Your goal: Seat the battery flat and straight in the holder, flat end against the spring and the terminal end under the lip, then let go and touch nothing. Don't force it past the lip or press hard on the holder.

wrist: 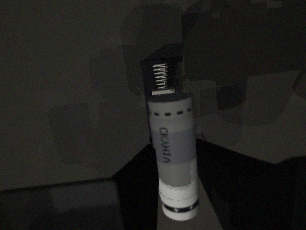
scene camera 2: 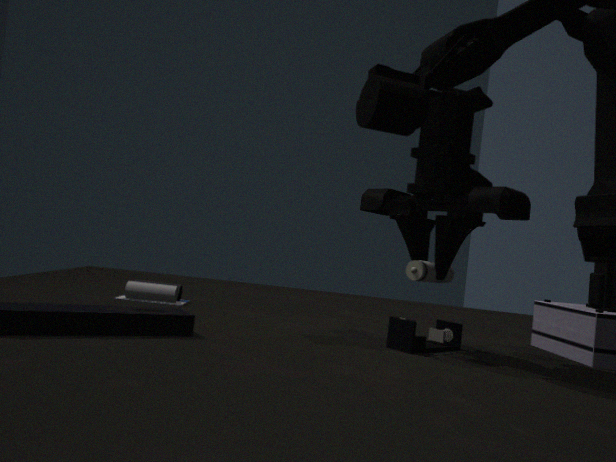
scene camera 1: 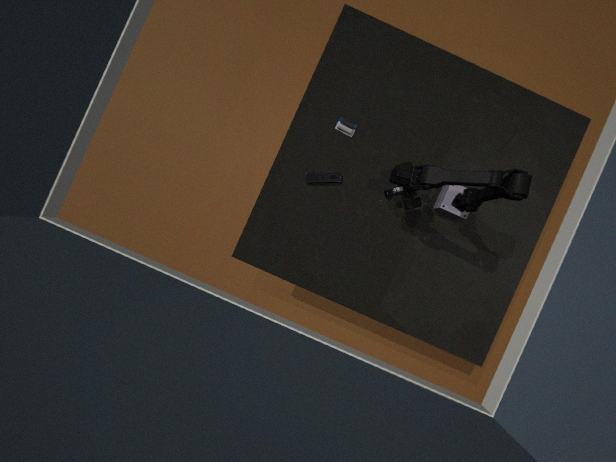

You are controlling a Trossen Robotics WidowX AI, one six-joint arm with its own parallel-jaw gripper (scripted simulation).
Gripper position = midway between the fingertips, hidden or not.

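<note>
On scene camera 2 you'd see my gripper [scene camera 2: 430, 278], and it's holding a battery [scene camera 2: 418, 270]. The wrist view has them as well, with my gripper [wrist: 173, 148] and the battery [wrist: 172, 122] both showing there.
</note>
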